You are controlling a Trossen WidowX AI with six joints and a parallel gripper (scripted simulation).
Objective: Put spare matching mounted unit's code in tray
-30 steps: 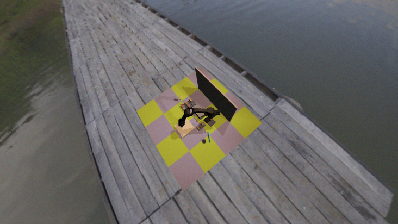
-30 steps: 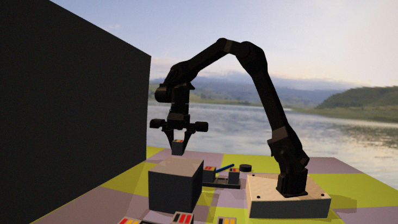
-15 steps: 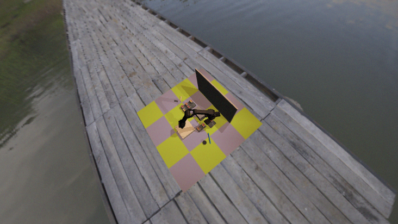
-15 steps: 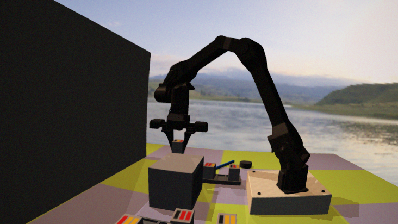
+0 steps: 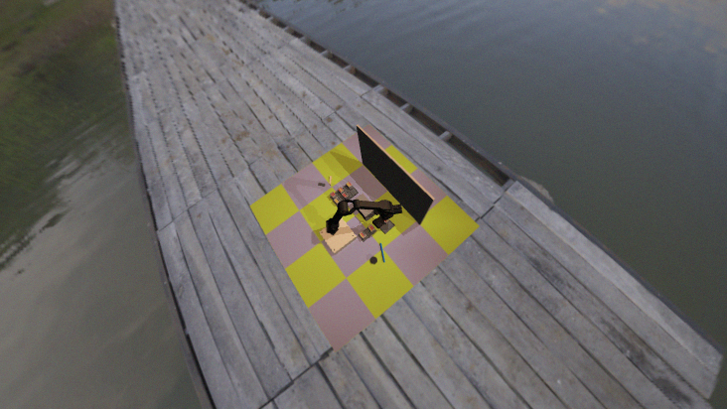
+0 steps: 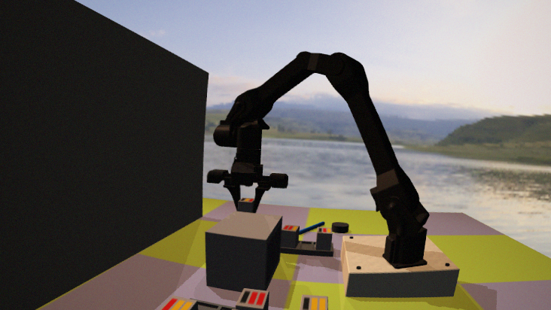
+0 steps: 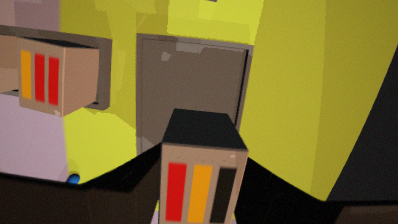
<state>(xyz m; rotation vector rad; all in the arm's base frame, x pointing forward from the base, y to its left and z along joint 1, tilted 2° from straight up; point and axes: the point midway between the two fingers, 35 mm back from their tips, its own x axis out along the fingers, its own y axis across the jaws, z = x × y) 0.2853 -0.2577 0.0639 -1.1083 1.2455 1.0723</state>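
Right now my gripper tip is 10 mm past the dark tray, 10 mm to the right of it and 70 mm above it. From my gripper tip the other things lie so: mounted unit (10 mm behind, 200 mm to the left, 20 mm below); then tan spare (20 mm above); then blue pen (180 mm behind, 120 mm to the right, 60 mm below).
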